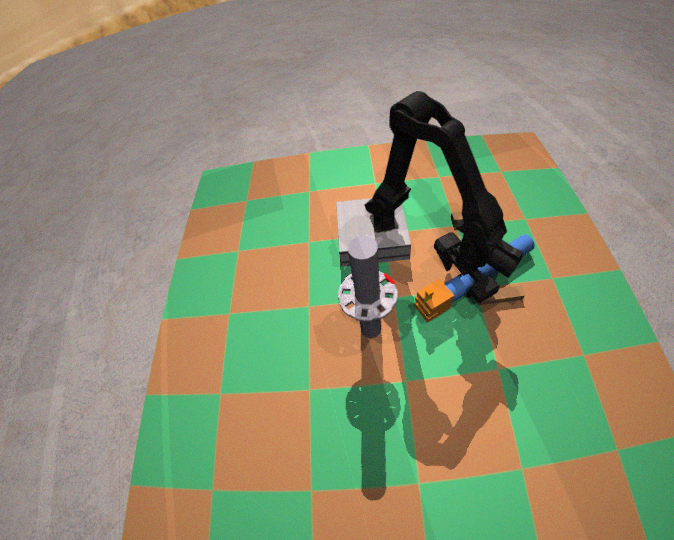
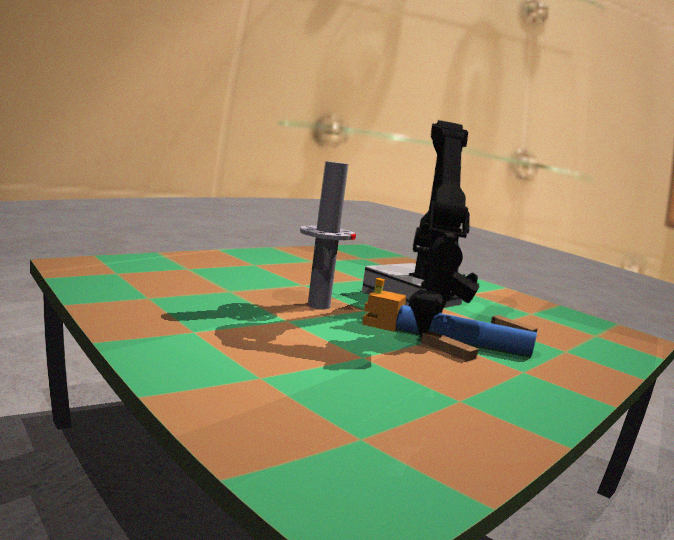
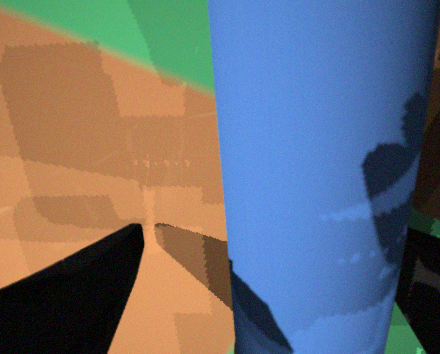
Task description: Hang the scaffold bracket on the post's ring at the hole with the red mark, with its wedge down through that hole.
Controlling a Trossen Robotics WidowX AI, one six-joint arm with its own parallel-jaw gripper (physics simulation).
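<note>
The scaffold bracket lies flat on the checkered mat: a blue tube (image 1: 462,284) (image 2: 485,333) (image 3: 296,158) with an orange head (image 1: 433,300) (image 2: 384,311) and a small yellow wedge pointing up. My gripper (image 1: 481,284) (image 2: 425,321) (image 3: 252,230) is open and lowered over the tube, just behind the orange head, with a finger on each side. The dark grey post (image 1: 364,270) (image 2: 330,214) stands upright to the left. Its pale ring (image 1: 348,301) (image 2: 313,231) has several holes. The red mark (image 1: 390,278) (image 2: 353,236) sits on the rim toward the bracket.
The arm's grey base block (image 1: 353,225) (image 2: 388,275) stands behind the post. A brown bar (image 2: 450,345) (image 1: 508,300) lies under the tube beside my gripper, and another brown bar (image 2: 514,323) lies behind the tube. The mat's edge runs along the front.
</note>
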